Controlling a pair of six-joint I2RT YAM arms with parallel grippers.
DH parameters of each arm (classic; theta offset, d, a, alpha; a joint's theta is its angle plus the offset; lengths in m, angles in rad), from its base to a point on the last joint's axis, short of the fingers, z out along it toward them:
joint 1: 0 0.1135 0.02 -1.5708
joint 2: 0 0 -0.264 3.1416
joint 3: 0.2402 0 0.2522 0
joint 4: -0.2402 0 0.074 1.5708
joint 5: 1.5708 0 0 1.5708
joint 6: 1.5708 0.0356 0 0
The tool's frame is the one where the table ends.
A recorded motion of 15 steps. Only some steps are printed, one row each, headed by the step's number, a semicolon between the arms.
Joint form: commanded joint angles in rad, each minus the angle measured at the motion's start. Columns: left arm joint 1, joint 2, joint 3, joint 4, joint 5, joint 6; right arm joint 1, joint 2, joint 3, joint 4, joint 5, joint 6.
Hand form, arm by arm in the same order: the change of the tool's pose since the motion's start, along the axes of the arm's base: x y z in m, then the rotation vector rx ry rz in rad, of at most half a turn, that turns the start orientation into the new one. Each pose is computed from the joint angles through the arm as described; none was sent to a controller.
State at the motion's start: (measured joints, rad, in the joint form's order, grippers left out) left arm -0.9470 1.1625 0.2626 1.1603 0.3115 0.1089; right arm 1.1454 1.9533 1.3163 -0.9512 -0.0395 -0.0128
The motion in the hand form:
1: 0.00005 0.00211 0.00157 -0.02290 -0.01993 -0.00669; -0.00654 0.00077 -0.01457 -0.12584 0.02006 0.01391
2: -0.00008 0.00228 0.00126 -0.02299 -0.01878 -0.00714; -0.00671 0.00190 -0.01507 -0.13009 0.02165 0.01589
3: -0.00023 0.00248 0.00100 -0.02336 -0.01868 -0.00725; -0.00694 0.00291 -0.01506 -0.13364 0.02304 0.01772
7: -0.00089 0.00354 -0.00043 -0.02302 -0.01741 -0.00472; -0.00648 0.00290 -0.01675 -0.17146 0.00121 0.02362
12: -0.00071 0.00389 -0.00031 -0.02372 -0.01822 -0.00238; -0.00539 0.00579 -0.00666 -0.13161 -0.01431 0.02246
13: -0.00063 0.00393 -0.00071 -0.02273 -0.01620 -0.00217; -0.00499 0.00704 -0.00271 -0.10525 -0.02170 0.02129
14: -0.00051 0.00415 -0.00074 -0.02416 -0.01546 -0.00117; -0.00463 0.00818 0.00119 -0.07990 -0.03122 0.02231
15: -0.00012 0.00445 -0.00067 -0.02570 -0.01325 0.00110; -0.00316 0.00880 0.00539 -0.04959 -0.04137 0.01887
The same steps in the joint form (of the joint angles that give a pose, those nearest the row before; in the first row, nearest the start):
1: 0.0082 0.0033 -0.0064 0.0404 0.0151 -0.0016; 0.0213 0.0638 0.0256 -0.0848 0.0316 0.0099
2: 0.0082 0.0033 -0.0078 0.0416 0.0152 -0.0027; 0.0230 0.0698 0.0320 -0.0898 0.0318 0.0097
3: 0.0082 0.0033 -0.0093 0.0434 0.0153 -0.0030; 0.0248 0.0742 0.0384 -0.0957 0.0318 0.0097
7: 0.0082 0.0018 -0.0168 0.0484 0.0126 -0.0031; 0.0271 0.0879 0.0498 -0.1195 0.0668 0.0099
12: 0.0098 0.0006 -0.0172 0.0485 0.0119 -0.0027; 0.0273 0.0660 0.0636 -0.1125 0.0652 0.0097
13: 0.0101 0.0015 -0.0180 0.0486 0.0118 -0.0038; 0.0273 0.0540 0.0642 -0.0980 0.0615 0.0097
14: 0.0111 0.0017 -0.0186 0.0507 0.0114 -0.0053; 0.0274 0.0419 0.0643 -0.0831 0.0603 0.0080
15: 0.0133 0.0017 -0.0187 0.0515 0.0105 -0.0080; 0.0240 0.0275 0.0622 -0.0634 0.0576 0.0070

